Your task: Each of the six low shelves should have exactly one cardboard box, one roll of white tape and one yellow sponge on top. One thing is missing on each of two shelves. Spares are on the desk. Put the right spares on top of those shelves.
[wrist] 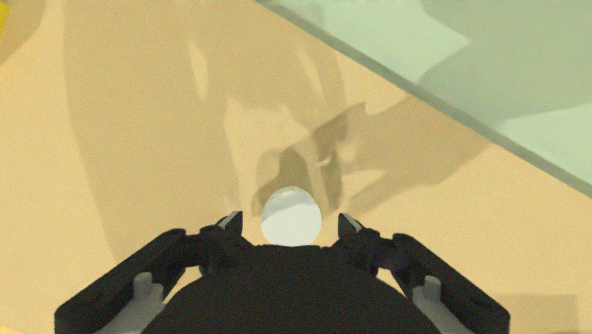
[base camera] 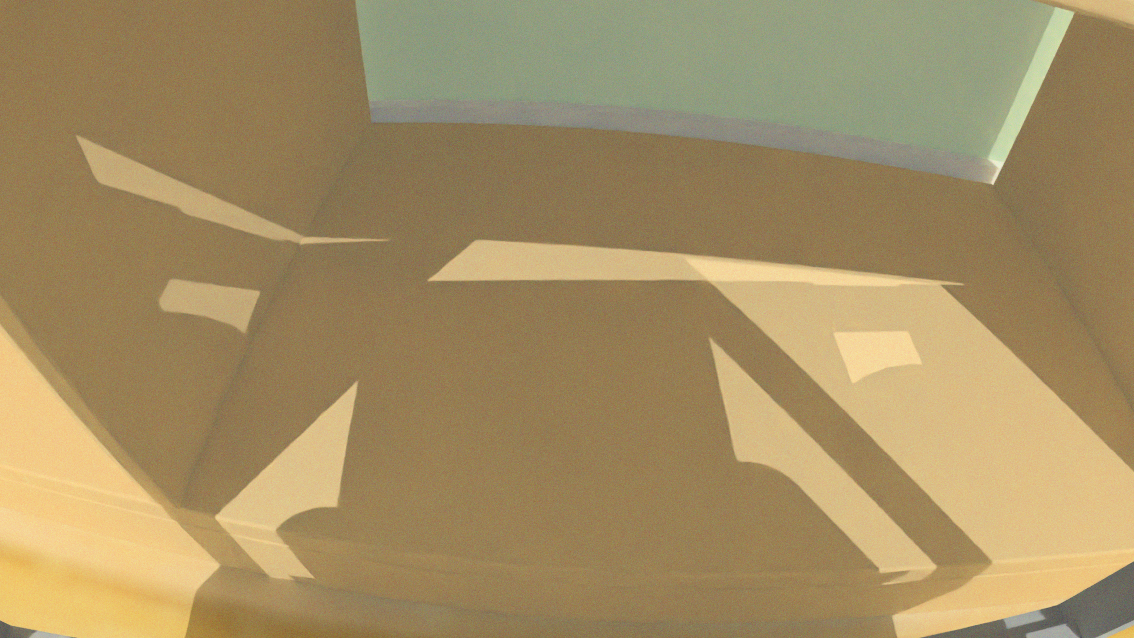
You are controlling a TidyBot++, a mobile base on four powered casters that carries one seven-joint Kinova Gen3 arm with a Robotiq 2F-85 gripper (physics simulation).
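A white roll of tape (wrist: 291, 217) shows its round end in the wrist view, on the light wooden shelf top (wrist: 160, 150). My gripper (wrist: 290, 222) is open, with one fingertip on each side of the roll and a gap on both sides. The roll's lower edge is hidden by the gripper's body. In the base camera view the open inside of a wooden shelf (base camera: 555, 412) shows, and neither the gripper nor the roll shows there. No cardboard box can be made out in the wrist view.
A yellow corner of an object (wrist: 3, 17) shows at the top left edge of the wrist view. The shelf top's edge runs diagonally along the pale green wall (wrist: 540, 60) at the upper right. Shadows of the arm lie over the shelf top.
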